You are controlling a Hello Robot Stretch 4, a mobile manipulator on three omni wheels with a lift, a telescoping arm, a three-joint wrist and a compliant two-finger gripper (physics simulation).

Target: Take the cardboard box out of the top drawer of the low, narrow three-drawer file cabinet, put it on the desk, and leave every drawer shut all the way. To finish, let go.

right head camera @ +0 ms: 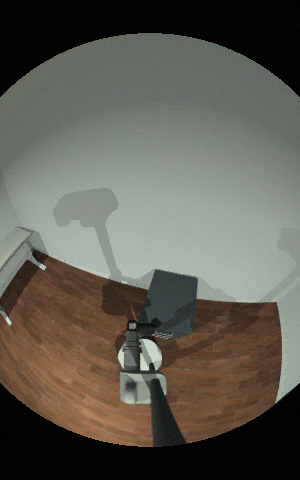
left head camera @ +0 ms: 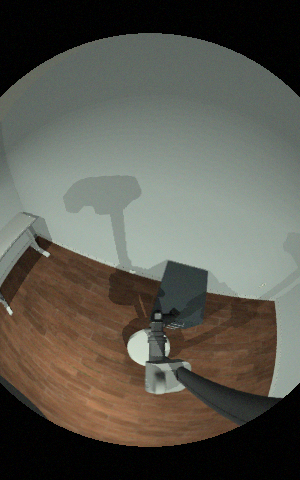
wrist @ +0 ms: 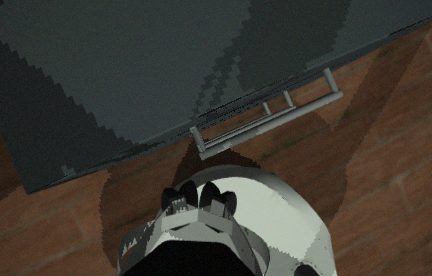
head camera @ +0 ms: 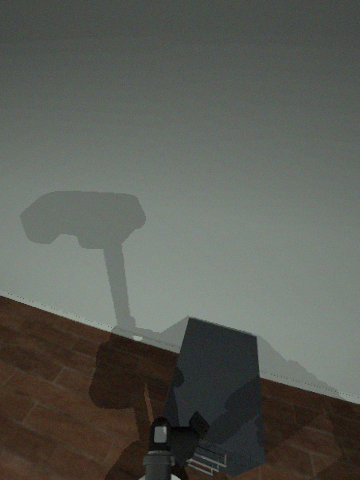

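Pixels of known places: gripper, between the fingertips: (wrist: 199,197); robot's base, origin of its link: (right head camera: 140,355) (left head camera: 147,345).
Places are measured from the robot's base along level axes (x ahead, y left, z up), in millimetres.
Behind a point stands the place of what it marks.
Observation:
The dark grey file cabinet (head camera: 222,370) @[x 508, y -304, z 493 mm] (left head camera: 186,287) @[x 520, y -305, z 493 mm] (right head camera: 175,295) @[x 526, y -316, z 492 mm] (wrist: 150,55) @[x 324, y -136, z 493 mm] stands against the wall, seen from above. Its bar handles (head camera: 215,460) @[x 208, y -231, z 403 mm] (wrist: 272,126) @[x 216, y -189, z 403 mm] show in a row along the front. The drawers look flush with the front, though a very small gap cannot be ruled out. My gripper (wrist: 199,197) @[x 215, y -87, z 436 mm] is shut with its black fingertips nearly together and nothing between them, in front of the cabinet and near the handles in the wrist view. Part of the white desk (left head camera: 14,232) @[x 878, y 1910, z 692 mm] (right head camera: 12,242) @[x 960, y 1963, z 693 mm] shows at the far left. The cardboard box does not show in these views.
My round white base (left head camera: 137,347) @[x -9, y 103, z 187 mm] (right head camera: 150,352) @[x 46, y -99, z 187 mm] (wrist: 280,215) @[x 47, y -139, z 186 mm] is close in front of the cabinet. The wall (head camera: 200,150) @[x 857, y -97, z 1462 mm] rises behind the cabinet, and another wall (left head camera: 287,345) @[x -571, y -1975, z 204 mm] (right head camera: 292,345) @[x -539, y -1982, z 187 mm] stands to the right. Brown wooden floor (head camera: 50,410) @[x 462, y 703, z -27 mm] lies between the desk and the cabinet.

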